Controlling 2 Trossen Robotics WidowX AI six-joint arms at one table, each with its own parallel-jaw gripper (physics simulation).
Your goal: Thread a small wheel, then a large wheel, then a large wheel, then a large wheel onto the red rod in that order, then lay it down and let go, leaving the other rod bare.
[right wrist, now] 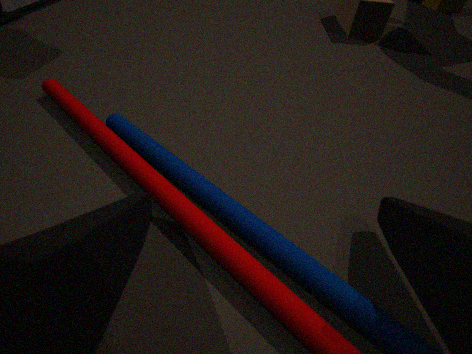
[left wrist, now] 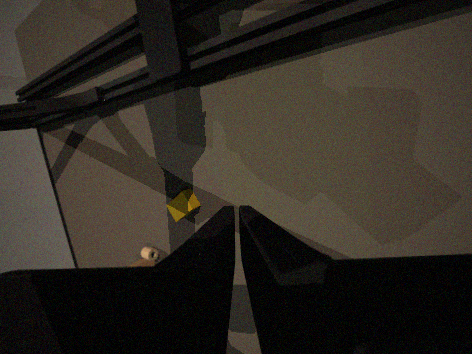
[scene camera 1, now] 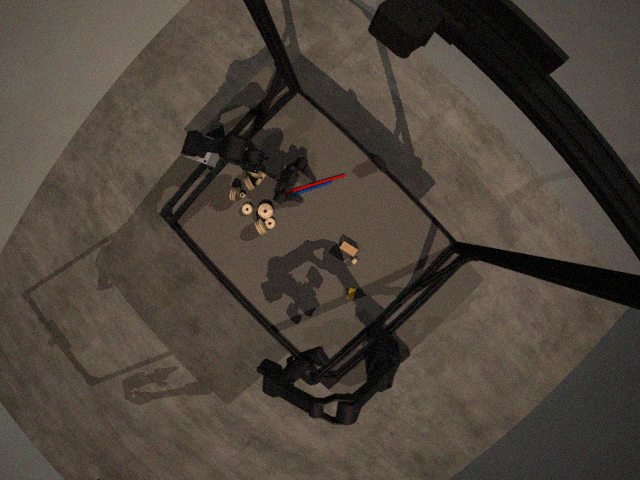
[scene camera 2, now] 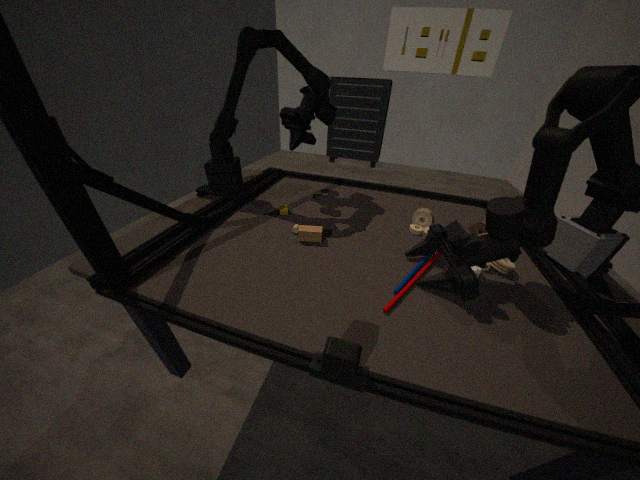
my left gripper: shut, holds nothing
my right gripper: open, touches a blue rod (right wrist: 367,317)
a red rod (right wrist: 294,314): on the table
